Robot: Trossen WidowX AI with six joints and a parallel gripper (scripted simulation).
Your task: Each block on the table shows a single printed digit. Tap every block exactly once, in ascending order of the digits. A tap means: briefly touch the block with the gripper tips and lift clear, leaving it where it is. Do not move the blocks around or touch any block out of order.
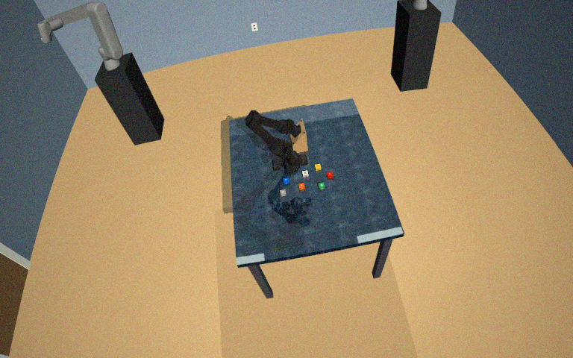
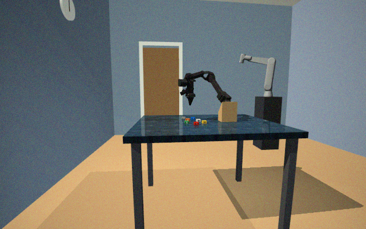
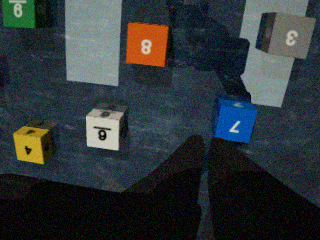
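The orange block lies 20 mm ahead of my gripper tip, 40 mm to the left of it and 120 mm below it. The rest, counted from my gripper tip: white block 60 mm behind, 80 mm to the left, 120 mm below; blue block 30 mm behind, 40 mm to the right, 120 mm below; grey block 50 mm ahead, 70 mm to the right, 120 mm below.
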